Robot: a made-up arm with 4 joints.
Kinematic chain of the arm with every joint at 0, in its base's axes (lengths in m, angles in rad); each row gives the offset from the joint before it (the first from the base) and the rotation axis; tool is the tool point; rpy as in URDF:
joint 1: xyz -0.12 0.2 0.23 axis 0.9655 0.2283 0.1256
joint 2: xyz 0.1 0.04 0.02 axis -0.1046 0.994 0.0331
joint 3: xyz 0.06 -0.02 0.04 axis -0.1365 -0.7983 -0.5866
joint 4: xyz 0 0.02 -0.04 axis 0.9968 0.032 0.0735
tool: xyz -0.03 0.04 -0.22 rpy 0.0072 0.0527 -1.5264
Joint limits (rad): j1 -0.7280..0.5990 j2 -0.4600..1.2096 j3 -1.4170..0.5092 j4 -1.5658..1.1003
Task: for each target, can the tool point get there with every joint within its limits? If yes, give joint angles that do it. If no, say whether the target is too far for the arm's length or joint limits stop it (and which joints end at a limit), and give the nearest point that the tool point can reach.
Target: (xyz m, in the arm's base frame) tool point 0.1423 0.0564 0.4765
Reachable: no: joint limits stop it (at a limit: joint 1, joint 2, joint 4) | nearest point 0.0556 0.0546 0.3544 | short by 0.150 m
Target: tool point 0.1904 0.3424 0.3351
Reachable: no: joint limits stop it (at a limit: joint 1, joint 2, joint 3) | nearest point 0.1501 0.4176 0.3045 | short by 0.091 m
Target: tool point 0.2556 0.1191 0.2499
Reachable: no: joint limits stop it (at a limit: joint 1, joint 2, joint 3) | nearest point 0.2038 0.1193 0.2020 | short by 0.070 m
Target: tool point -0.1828 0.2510 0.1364
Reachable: yes | joints -0.4191 0.2773 -0.7755 0.1753
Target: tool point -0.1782 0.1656 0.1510
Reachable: yes | joints -0.1118 0.0217 -1.1158 -0.2323
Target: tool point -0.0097 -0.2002 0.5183
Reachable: no: too far | nearest point -0.0050 0.0359 0.3422 | short by 0.295 m
